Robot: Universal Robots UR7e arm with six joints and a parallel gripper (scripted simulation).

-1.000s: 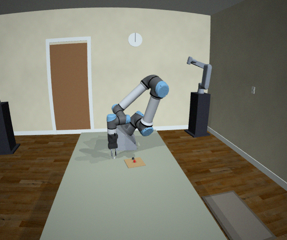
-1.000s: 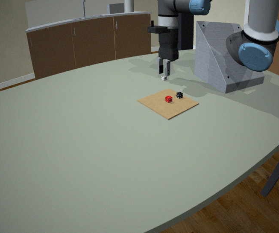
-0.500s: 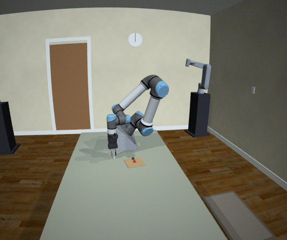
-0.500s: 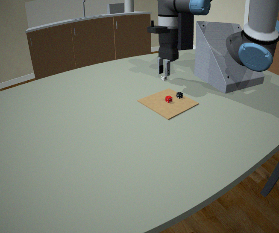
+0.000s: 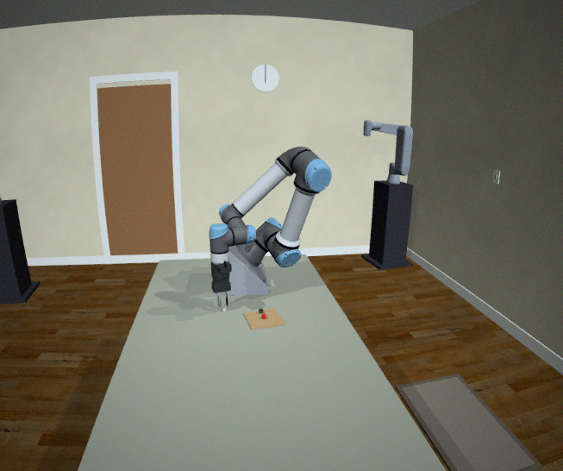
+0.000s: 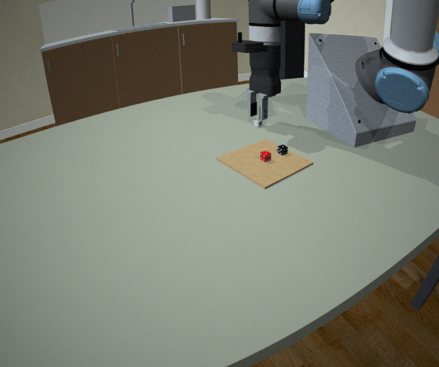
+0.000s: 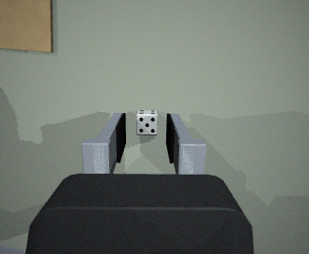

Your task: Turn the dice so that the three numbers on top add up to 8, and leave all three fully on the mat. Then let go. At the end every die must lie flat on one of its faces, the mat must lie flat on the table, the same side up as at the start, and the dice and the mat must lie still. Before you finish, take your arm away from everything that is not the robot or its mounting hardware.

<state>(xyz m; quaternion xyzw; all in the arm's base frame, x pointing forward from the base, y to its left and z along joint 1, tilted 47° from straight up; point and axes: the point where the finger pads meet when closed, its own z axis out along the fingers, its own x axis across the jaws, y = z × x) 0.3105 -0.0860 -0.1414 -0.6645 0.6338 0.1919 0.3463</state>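
The white die lies 30 mm below my hand. From my hand the other things lie so: tan mat 150 mm to the left, 110 mm ahead, 40 mm below; then red die 150 mm to the left, 110 mm ahead, 30 mm below.
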